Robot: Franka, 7 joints.
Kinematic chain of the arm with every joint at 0, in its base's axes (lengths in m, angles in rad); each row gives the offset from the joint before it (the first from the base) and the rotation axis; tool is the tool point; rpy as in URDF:
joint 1: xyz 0 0 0.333 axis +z
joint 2: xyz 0 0 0 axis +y
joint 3: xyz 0 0 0.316 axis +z
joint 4: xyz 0.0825 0 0 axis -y
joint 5: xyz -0.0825 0 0.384 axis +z
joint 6: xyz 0 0 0 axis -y
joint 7: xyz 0.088 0 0 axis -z
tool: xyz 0 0 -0.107 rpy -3.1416 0 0
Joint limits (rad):
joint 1: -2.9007..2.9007
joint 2: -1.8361..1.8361
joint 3: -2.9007..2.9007
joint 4: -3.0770..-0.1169
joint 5: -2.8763..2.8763
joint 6: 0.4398..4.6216
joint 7: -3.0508..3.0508
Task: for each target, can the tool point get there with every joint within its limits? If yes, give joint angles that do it. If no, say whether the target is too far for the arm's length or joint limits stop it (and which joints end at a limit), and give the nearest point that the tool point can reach.
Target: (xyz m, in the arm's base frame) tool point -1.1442 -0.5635 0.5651
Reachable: no: too far | nearest point -0.7572 -0.3729 0.4866 | short by 0.438 m
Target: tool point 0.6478 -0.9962 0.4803
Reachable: no: too far | nearest point 0.4641 -0.7137 0.4385 | short by 0.340 m
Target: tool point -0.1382 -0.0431 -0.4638
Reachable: no: joint limits stop it (at a limit: joint 2) | nearest point -0.1622 -0.0506 -0.3485 | short by 0.118 m
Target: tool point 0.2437 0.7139 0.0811
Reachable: yes | joints -1.3003 -1.5452 2.1795 -1.0314 -0.5288 2.1073 2.0176
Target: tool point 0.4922 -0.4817 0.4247
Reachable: yes | joints -1.4482 1.0156 0.9182 -1.5481 -0.7792 3.9951 0.9383
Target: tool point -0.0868 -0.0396 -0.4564
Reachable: no: joint limits stop it (at a limit: joint 2) | nearest point -0.1190 -0.0543 -0.3384 | short by 0.123 m
